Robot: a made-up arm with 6 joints. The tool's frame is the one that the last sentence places. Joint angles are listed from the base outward.
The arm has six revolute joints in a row. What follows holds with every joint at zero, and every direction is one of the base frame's.
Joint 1 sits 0.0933 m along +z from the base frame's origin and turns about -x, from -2.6 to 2.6 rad.
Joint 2 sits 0.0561 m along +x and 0.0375 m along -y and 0.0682 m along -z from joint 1 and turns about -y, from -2.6 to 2.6 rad.
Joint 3 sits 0.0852 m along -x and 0.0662 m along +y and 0.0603 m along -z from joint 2 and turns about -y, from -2.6 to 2.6 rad.
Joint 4 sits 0.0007 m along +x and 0.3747 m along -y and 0.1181 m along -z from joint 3 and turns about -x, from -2.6 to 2.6 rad.
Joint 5 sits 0.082 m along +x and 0.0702 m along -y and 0.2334 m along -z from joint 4 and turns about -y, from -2.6 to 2.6 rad.
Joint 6 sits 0.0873 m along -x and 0.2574 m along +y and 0.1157 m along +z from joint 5 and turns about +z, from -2.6 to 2.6 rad.
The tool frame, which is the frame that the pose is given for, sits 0.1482 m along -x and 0.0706 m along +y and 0.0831 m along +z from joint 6; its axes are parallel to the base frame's.
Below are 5 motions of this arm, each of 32 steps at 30 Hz.
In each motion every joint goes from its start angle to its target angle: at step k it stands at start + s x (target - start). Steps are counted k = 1, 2, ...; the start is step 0. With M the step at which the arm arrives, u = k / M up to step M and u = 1 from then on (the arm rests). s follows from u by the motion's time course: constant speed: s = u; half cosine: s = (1 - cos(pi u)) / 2; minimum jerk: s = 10 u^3 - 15 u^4 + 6 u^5.
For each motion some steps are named. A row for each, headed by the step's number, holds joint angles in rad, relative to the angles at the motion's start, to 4 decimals.
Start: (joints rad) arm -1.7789 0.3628 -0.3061 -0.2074 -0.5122 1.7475
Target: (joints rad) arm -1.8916 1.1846 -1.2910 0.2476 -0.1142 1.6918
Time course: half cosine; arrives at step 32
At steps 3, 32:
3: -0.0024 0.0177 -0.0212 0.0098 0.0086 -0.0012
32: -0.1127 0.8218 -0.9849 0.4550 0.3980 -0.0557

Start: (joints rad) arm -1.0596 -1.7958 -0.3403 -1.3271 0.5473 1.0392
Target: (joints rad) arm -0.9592 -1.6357 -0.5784 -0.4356 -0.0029 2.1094
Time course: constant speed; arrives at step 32
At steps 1, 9, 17, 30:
1: 0.0031 0.0050 -0.0074 0.0279 -0.0172 0.0334
9: 0.0282 0.0450 -0.0670 0.2507 -0.1547 0.3010
17: 0.0533 0.0851 -0.1265 0.4736 -0.2923 0.5685
30: 0.0941 0.1501 -0.2232 0.8358 -0.5158 1.0033

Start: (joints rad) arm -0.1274 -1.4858 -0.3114 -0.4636 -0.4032 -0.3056
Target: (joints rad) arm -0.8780 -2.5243 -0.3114 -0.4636 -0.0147 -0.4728
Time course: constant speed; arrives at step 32
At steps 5, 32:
5: -0.1173 -0.1623 0.0000 0.0000 0.0607 -0.0261
32: -0.7506 -1.0385 0.0000 0.0000 0.3885 -0.1672

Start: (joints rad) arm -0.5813 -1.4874 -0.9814 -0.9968 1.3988 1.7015
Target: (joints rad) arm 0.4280 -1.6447 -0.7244 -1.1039 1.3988 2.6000
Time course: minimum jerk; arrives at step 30
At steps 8, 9, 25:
8: 0.1230 -0.0192 0.0313 -0.0131 0.0000 0.1095
9: 0.1646 -0.0257 0.0419 -0.0175 0.0000 0.1465
25: 0.9735 -0.1517 0.2479 -0.1033 0.0000 0.8666

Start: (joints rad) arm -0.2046 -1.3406 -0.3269 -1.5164 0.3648 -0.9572
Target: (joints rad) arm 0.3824 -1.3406 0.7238 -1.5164 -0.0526 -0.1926
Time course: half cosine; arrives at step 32
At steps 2, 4, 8, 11, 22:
2: 0.0056 0.0000 0.0101 0.0000 -0.0040 0.0073
4: 0.0223 0.0000 0.0400 0.0000 -0.0159 0.0291
8: 0.0860 0.0000 0.1539 0.0000 -0.0611 0.1120
11: 0.1551 0.0000 0.2777 0.0000 -0.1103 0.2021
22: 0.4566 0.0000 0.8172 0.0000 -0.3246 0.5947

